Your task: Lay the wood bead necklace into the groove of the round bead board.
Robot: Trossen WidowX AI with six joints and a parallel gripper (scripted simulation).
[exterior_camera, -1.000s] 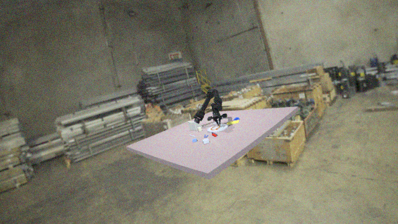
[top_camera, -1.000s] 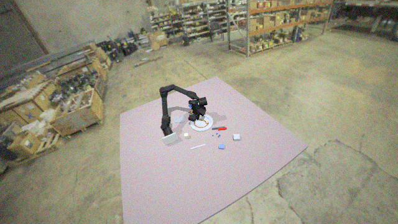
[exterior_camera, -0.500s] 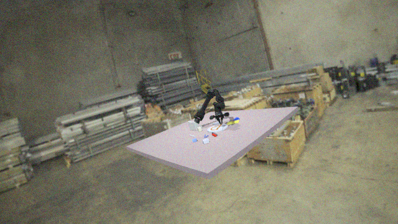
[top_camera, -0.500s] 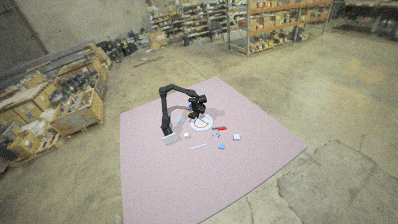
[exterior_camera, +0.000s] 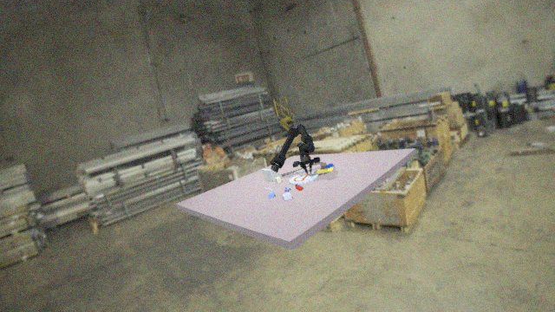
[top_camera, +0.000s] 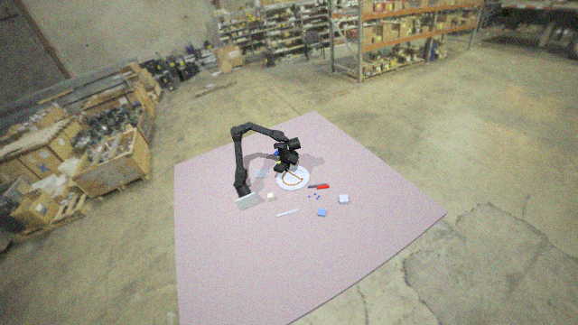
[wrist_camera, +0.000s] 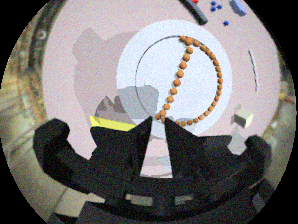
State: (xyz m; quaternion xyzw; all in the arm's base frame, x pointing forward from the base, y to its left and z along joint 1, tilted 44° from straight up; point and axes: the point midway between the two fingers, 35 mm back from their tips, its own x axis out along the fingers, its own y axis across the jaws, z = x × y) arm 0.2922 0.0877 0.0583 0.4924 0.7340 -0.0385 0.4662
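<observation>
Now: gripper tip 120 mm to the right of the yellow sheet, 30 mm short of it and 20 mm above it. The rest, counted from my gripper tip: cream cube (160 mm to the right, 160 mm behind); then red-handled tool (200 mm to the right, 130 mm ahead, 10 mm below); then grey plate (160 mm behind, 70 mm to the left, 20 mm below).
</observation>
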